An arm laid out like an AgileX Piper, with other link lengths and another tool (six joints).
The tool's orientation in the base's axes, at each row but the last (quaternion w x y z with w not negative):
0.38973 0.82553 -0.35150 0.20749
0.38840 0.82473 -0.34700 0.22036
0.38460 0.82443 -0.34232 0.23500
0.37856 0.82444 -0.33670 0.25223
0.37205 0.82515 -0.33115 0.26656
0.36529 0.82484 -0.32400 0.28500
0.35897 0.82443 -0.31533 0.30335
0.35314 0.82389 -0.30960 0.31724
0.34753 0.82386 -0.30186 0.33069
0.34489 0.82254 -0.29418 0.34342
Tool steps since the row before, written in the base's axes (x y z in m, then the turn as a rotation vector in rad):
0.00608 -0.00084 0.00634 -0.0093 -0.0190 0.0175
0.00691 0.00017 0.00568 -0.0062 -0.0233 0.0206
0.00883 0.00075 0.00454 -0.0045 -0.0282 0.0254
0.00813 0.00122 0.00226 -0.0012 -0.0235 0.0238
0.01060 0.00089 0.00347 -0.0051 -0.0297 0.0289
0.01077 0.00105 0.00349 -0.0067 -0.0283 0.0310
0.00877 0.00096 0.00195 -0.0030 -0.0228 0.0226
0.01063 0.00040 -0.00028 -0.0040 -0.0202 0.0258
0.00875 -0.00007 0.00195 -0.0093 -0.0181 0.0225
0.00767 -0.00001 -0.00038 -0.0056 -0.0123 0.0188
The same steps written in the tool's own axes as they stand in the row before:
0.00831 -0.00098 -0.00279 0.0125 0.0241 0.0037
0.00810 -0.00245 -0.00290 0.0183 0.0253 0.0055
0.00845 -0.00478 -0.00220 0.0244 0.0286 0.0068
0.00632 -0.00563 -0.00098 0.0237 0.0231 0.0045
0.00884 -0.00683 -0.00067 0.0269 0.0314 0.0057
0.00888 -0.00709 -0.00030 0.0269 0.0327 0.0030
0.00654 -0.00621 0.00056 0.0215 0.0237 0.0044
0.00613 -0.00814 0.00307 0.0225 0.0242 0.0003
0.00673 -0.00560 0.00193 0.0163 0.0256 -0.0013
0.00424 -0.00566 0.00298 0.0142 0.0181 -0.0025

